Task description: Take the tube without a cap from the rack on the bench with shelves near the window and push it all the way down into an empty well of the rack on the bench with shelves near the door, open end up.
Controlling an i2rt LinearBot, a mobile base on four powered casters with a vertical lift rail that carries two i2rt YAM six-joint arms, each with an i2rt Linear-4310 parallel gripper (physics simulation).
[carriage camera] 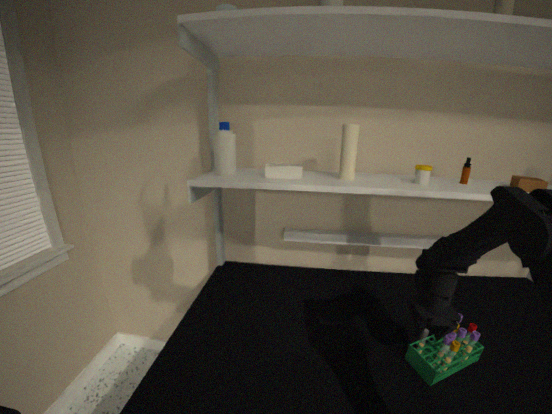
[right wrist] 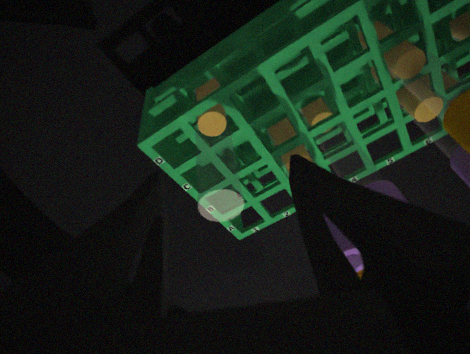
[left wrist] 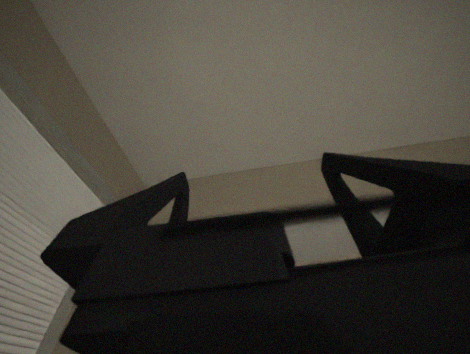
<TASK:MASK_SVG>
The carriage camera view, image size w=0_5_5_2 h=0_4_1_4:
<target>green tube rack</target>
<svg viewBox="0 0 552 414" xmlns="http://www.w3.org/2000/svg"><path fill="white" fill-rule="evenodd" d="M404 359L431 387L444 378L477 362L484 346L476 342L472 352L468 353L464 350L467 345L462 342L464 346L460 346L456 356L453 358L454 360L447 364L443 360L446 354L443 357L437 354L445 336L437 341L434 337L435 334L427 337L429 342L425 343L424 347L418 344L419 341L409 344Z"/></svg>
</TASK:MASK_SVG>
